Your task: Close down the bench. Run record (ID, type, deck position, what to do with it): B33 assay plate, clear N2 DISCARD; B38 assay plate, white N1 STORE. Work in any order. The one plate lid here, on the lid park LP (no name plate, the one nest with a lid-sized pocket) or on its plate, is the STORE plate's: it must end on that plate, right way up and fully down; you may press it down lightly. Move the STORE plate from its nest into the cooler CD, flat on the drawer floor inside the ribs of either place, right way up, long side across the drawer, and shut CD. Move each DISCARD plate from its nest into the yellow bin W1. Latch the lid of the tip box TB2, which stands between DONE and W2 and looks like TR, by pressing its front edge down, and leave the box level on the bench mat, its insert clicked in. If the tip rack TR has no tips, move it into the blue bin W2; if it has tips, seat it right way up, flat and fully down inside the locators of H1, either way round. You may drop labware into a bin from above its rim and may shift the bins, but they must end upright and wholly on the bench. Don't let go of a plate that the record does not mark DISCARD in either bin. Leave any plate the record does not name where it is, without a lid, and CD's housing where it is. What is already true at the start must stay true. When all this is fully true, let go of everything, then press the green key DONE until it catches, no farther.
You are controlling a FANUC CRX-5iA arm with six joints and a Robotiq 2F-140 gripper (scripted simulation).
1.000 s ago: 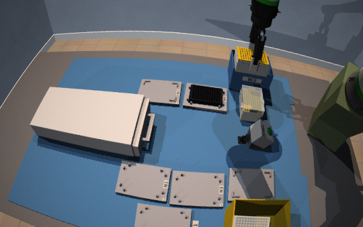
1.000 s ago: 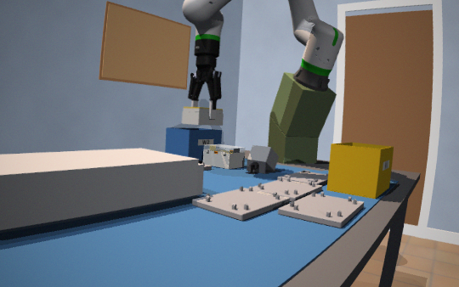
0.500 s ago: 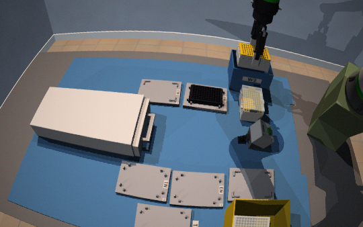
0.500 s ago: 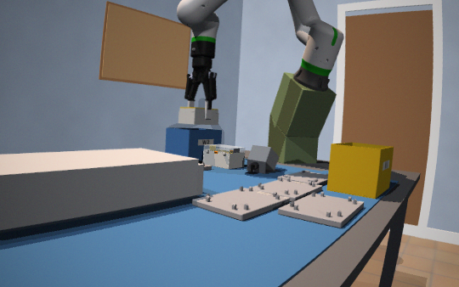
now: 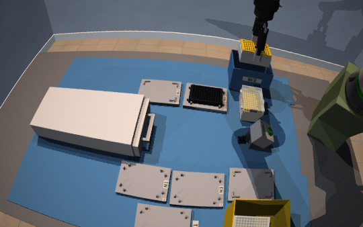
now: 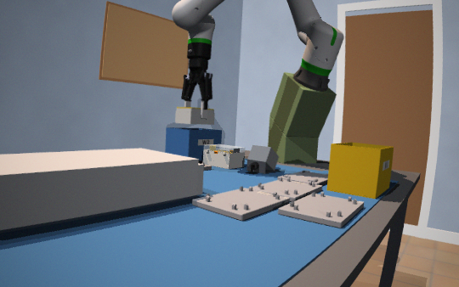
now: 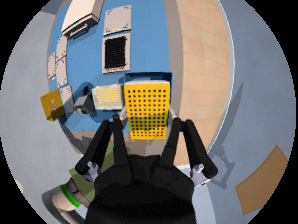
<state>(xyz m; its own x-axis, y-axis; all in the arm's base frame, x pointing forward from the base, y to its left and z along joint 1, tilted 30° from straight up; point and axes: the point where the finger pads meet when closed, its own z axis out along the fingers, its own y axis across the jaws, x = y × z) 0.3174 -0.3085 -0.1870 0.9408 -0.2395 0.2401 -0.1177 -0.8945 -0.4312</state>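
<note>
My hand is 10 mm past the tip rack TR and 10 mm above it. The rest, counted from my hand: blue bin W2 (150 mm below); black plate (200 mm ahead, 170 mm below, 100 mm to the left); tip box TB2 (160 mm to the left, 150 mm below, 20 mm ahead).
</note>
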